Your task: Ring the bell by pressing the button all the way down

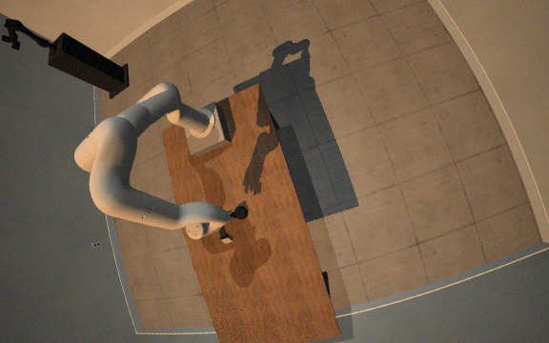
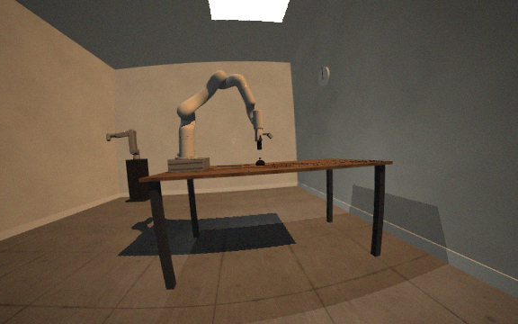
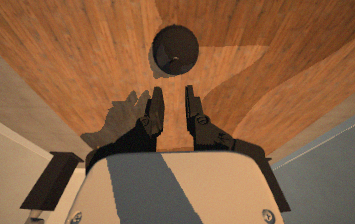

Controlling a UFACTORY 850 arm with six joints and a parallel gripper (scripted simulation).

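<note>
My hand is 10 cm above the pale button. The rest, counted from my hand: bell (11 cm below).
</note>
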